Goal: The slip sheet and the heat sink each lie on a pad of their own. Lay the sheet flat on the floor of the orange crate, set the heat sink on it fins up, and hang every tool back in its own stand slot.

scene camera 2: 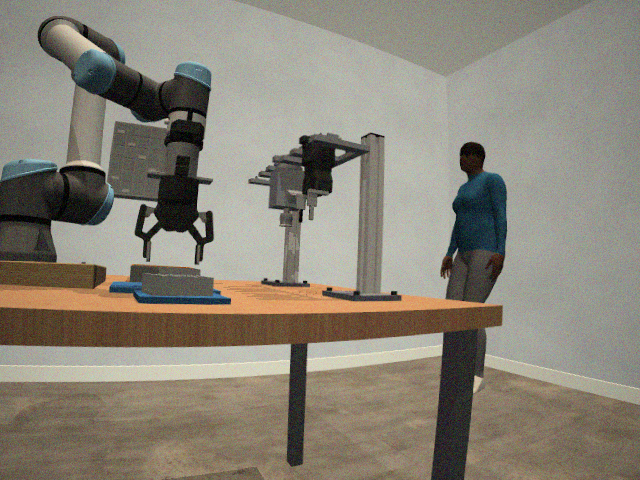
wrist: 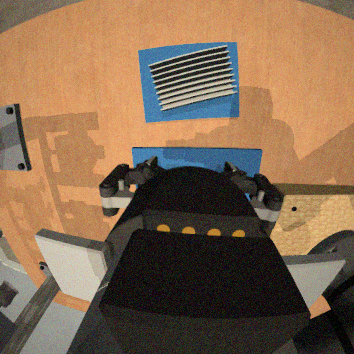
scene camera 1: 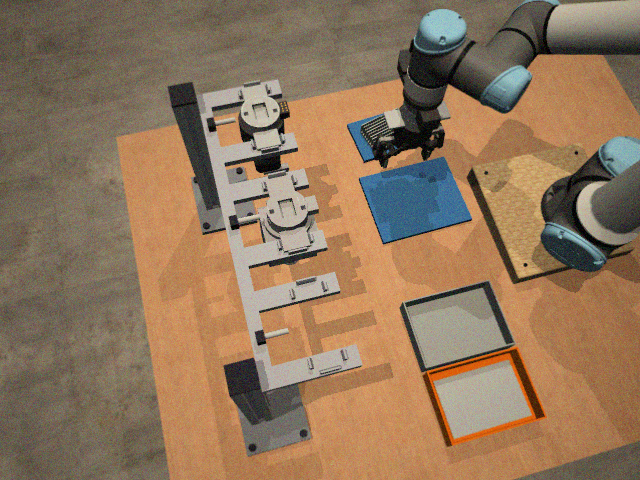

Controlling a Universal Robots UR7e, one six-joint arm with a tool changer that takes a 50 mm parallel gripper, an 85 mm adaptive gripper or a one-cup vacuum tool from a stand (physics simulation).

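Frame: origin at the arm's base, x ahead, y left, z up, level; metres.
Where they show: hand, its tool point: (scene camera 2: 180, 170); arm's base, origin of its link: (scene camera 2: 21, 262).
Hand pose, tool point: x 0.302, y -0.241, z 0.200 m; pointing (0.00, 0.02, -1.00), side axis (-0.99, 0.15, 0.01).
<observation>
Each offset is from my tool point to the top centre of the thing. "pt": to the spot under its first point.
My adaptive gripper (scene camera 1: 404, 159) (scene camera 2: 173, 259) (wrist: 191, 164) is open and empty, pointing down above the table near the large pad's edge. The heat sink {dx -0.013, dy -0.106, dz -0.196 m} (scene camera 1: 375, 131) (scene camera 2: 177, 285) (wrist: 194, 78) lies fins up on the small blue pad (scene camera 1: 356, 136) (scene camera 2: 180, 299) (wrist: 170, 115), beyond the fingers in the wrist view. The large blue pad (scene camera 1: 413, 211) (wrist: 200, 156) is bare. A pale slip sheet {dx +0.066, dy +0.511, dz -0.231 m} (scene camera 1: 483, 400) lies flat inside the orange crate {pt dx +0.088, dy +0.563, dz -0.232 m} (scene camera 1: 485, 430). The tool stand (scene camera 1: 242, 279) (scene camera 2: 371, 217) holds the parallel gripper (scene camera 1: 261, 116) (scene camera 2: 317, 165) and the vacuum tool {dx +0.322, dy +0.153, dz +0.128 m} (scene camera 1: 286, 211) (scene camera 2: 283, 188); its third slot is empty.
A grey crate (scene camera 1: 413, 335) adjoins the orange crate. A thick wooden board (scene camera 1: 506, 206) (scene camera 2: 46, 273) (wrist: 320, 215) lies by the arm's base, beside the large pad. A person (scene camera 2: 480, 206) stands behind the table in scene camera 2.
</observation>
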